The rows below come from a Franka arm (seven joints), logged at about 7 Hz.
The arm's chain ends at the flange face. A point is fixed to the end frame.
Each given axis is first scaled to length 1.
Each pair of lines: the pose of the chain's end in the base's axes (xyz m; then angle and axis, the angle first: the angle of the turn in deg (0 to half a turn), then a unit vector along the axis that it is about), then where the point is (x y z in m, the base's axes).
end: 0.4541 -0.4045 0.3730 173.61 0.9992 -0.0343 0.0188
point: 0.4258 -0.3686 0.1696
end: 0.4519 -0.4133 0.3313 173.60 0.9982 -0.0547 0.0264
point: 0.4286 -0.3763 0.1274
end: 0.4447 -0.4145 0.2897 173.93 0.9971 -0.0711 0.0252
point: 0.4226 -0.3754 0.0861
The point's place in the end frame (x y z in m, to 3 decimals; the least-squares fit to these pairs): -0.039 -0.056 0.197
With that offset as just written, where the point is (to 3 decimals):
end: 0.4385 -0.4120 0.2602 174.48 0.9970 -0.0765 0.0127
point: 0.412 -0.370 0.058
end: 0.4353 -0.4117 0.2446 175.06 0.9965 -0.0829 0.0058
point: 0.407 -0.367 0.043
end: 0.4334 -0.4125 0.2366 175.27 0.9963 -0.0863 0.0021
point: 0.404 -0.367 0.035
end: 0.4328 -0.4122 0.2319 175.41 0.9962 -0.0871 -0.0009
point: 0.402 -0.366 0.031
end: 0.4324 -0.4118 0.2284 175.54 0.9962 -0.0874 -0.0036
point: 0.401 -0.365 0.028
